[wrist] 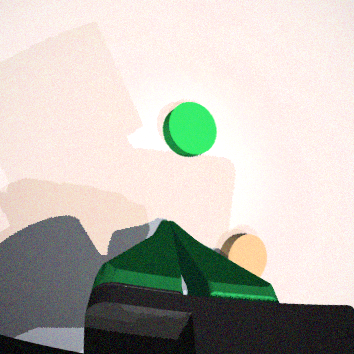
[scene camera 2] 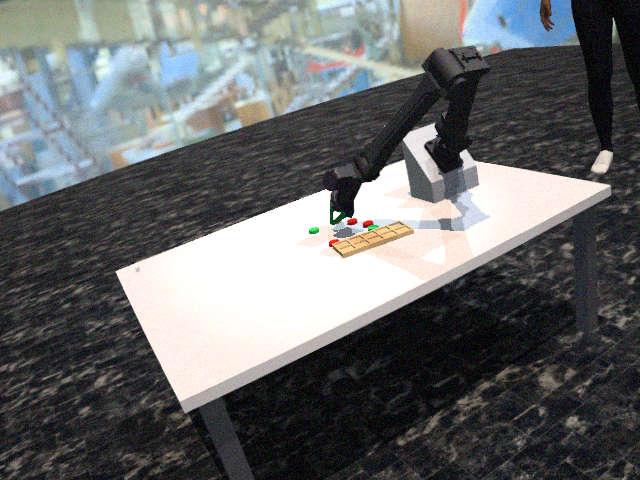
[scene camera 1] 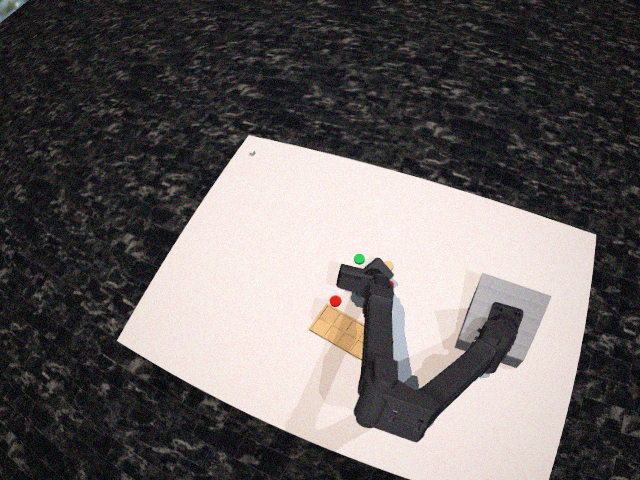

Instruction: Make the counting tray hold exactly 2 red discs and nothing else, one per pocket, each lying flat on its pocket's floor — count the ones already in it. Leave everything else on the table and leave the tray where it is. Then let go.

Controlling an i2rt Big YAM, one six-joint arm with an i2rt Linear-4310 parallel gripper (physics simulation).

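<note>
The wooden counting tray (scene camera 1: 336, 342) (scene camera 2: 378, 243) lies on the table, partly behind the arm in scene camera 1; no disc shows in its visible pockets. A red disc (scene camera 1: 335, 300) (scene camera 2: 333, 242) lies at its left end, outside it. Two more red discs, one (scene camera 2: 352, 221) behind the tray and the other (scene camera 2: 368, 223) nearer it, lie on the table; a sliver of a red disc (scene camera 1: 391, 284) shows beside the arm. My gripper (scene camera 2: 333, 222) (wrist: 165, 230) is shut and empty, its green fingertips together low over the table behind the tray. The fingers are hidden in scene camera 1.
A green disc (scene camera 1: 359, 258) (scene camera 2: 313, 230) (wrist: 192, 129) lies beyond the gripper. A tan disc (scene camera 1: 388, 265) (wrist: 248, 255) lies close by the fingers. Another green disc (scene camera 2: 373, 227) lies just behind the tray. A tiny grey piece (scene camera 1: 252, 152) (scene camera 2: 137, 269) lies at the table's far corner.
</note>
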